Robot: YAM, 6 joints.
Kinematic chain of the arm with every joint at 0, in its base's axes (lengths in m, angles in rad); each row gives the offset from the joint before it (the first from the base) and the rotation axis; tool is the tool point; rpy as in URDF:
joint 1: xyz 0 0 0.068 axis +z
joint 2: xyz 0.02 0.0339 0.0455 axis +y
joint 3: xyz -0.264 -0.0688 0 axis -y
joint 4: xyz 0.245 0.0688 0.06 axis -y
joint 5: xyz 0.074 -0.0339 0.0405 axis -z
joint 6: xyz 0.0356 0 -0.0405 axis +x
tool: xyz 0 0 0 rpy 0 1.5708 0
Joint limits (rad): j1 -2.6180..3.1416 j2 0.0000..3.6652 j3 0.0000..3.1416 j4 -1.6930..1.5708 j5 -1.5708..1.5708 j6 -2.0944..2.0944
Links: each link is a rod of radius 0.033 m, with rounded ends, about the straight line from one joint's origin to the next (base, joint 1, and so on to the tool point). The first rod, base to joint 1, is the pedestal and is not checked.
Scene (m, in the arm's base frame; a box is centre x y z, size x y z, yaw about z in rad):
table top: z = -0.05
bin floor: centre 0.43 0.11 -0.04 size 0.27 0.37 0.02 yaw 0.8
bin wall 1: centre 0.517 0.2 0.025 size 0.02 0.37 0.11 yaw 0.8
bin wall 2: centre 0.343 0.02 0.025 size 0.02 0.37 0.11 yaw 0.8
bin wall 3: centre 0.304 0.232 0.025 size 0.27 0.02 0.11 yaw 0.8
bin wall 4: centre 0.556 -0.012 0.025 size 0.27 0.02 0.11 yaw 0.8
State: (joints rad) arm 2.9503 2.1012 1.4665 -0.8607 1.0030 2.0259
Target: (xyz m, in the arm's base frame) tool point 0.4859 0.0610 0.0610
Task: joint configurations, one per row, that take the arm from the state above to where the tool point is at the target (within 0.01 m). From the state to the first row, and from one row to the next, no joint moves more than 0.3 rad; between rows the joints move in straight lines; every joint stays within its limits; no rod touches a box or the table.
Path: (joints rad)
1: 2.6741 2.1216 1.5065 -0.8369 1.0088 2.0259
2: 2.3979 2.1419 1.5465 -0.8131 1.0145 2.0259
3: 2.1217 2.1623 1.5864 -0.7892 1.0203 2.0259
4: 1.8455 2.1826 1.6264 -0.7654 1.0261 2.0259
5: 1.5693 2.2030 1.6664 -0.7416 1.0318 2.0259
6: 1.2931 2.2233 1.7064 -0.7178 1.0376 2.0259
7: 1.0169 2.2437 1.7463 -0.6939 1.0434 2.0259
8: 0.7408 2.2640 1.7863 -0.6701 1.0491 2.0259
9: 0.4646 2.2844 1.8263 -0.6463 1.0549 2.0259
10: 0.1884 2.3048 1.8663 -0.6225 1.0607 2.0259
11: 0.1876 2.5416 1.8364 -0.5858 1.0400 2.0259

